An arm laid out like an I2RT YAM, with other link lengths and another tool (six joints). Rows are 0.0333 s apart.
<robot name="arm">
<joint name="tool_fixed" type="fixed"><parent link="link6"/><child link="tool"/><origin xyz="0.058 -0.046 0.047" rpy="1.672 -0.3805 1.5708"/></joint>
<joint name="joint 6" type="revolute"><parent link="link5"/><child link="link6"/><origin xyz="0.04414 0 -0.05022"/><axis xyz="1 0 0"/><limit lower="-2.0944" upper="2.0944"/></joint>
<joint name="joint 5" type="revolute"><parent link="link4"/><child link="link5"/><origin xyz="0.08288 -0.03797 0.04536"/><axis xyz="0 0 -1"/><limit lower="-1.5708" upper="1.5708"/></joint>
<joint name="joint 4" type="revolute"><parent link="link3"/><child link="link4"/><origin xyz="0.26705 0.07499 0.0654"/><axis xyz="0 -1 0"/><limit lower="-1.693" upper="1.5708"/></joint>
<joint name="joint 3" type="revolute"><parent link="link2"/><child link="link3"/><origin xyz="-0.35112 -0.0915 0"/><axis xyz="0 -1 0"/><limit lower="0" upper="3.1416"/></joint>
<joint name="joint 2" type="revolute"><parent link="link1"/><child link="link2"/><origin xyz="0.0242 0.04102 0.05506"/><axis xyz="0 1 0"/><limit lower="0" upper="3.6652"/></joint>
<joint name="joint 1" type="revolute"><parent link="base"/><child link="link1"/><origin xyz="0 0 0.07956"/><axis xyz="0 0 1"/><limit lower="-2.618" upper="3.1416"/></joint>
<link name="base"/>
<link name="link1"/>
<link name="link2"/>
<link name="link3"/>
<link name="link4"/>
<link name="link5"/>
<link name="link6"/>
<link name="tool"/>
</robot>
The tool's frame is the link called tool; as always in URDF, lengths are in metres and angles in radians.
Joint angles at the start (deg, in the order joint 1, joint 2, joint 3, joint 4, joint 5, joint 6): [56.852, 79.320, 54.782, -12.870, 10.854, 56.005]
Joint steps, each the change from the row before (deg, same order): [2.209, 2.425, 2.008, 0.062, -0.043, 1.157]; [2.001, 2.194, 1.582, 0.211, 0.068, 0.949]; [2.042, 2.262, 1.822, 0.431, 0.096, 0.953]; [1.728, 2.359, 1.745, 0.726, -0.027, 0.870]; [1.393, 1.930, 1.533, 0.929, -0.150, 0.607]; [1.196, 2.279, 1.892, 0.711, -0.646, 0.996]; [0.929, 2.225, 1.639, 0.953, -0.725, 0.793]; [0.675, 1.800, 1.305, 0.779, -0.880, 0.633]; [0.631, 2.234, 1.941, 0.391, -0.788, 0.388]
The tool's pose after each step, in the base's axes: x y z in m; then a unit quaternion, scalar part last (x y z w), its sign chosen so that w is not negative. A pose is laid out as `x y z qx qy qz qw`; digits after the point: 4 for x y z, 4 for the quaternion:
0.2713 0.2661 0.3097 -0.7495 -0.5008 -0.4100 0.1392
0.2672 0.2853 0.3068 -0.7458 -0.5083 -0.4043 0.1482
0.2625 0.3059 0.3051 -0.7408 -0.5150 -0.4011 0.1584
0.2586 0.3260 0.3023 -0.7362 -0.5202 -0.3987 0.1685
0.2552 0.3437 0.3010 -0.7306 -0.5243 -0.3991 0.1788
0.2523 0.3626 0.2981 -0.7271 -0.5268 -0.3960 0.1926
0.2503 0.3802 0.2939 -0.7235 -0.5290 -0.3931 0.2053
0.2484 0.3945 0.2898 -0.7203 -0.5313 -0.3895 0.2171
0.2476 0.4109 0.2858 -0.7169 -0.5351 -0.3852 0.2264

